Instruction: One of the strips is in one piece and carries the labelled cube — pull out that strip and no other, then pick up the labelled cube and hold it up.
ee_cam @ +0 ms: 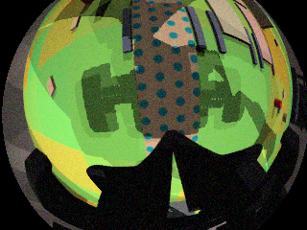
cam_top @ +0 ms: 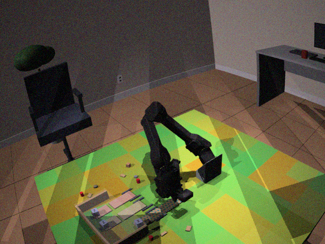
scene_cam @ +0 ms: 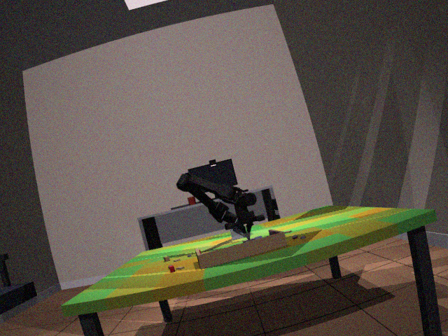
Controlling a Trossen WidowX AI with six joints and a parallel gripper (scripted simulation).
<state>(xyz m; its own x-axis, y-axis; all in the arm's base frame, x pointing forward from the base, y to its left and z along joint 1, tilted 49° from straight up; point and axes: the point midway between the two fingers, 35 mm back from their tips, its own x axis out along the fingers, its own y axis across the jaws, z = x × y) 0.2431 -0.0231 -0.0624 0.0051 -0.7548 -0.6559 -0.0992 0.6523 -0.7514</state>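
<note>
My gripper tip is now 10 cm short of the dotted strip and 1 cm to the right of it.
</note>
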